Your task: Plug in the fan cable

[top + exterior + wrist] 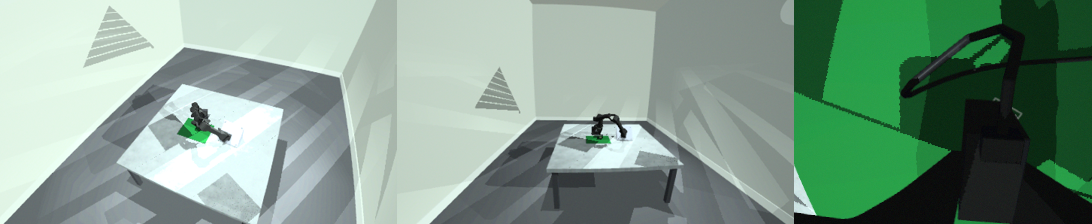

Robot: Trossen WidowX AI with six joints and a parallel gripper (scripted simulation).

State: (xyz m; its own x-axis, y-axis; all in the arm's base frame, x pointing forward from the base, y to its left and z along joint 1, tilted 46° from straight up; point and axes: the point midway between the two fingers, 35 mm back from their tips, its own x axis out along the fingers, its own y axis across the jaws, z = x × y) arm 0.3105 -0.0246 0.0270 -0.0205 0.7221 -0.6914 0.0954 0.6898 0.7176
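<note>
Now: gripper tip 70 mm above the white four-pin header, 10 mm to the left of it and 10 mm past it. From my gripper tip the other things lie so: black fan plug 10 mm ahead, 10 mm above; green board 80 mm below, 40 mm to the left, 20 mm ahead; black fan 130 mm to the right, 50 mm ahead, 10 mm below.
</note>
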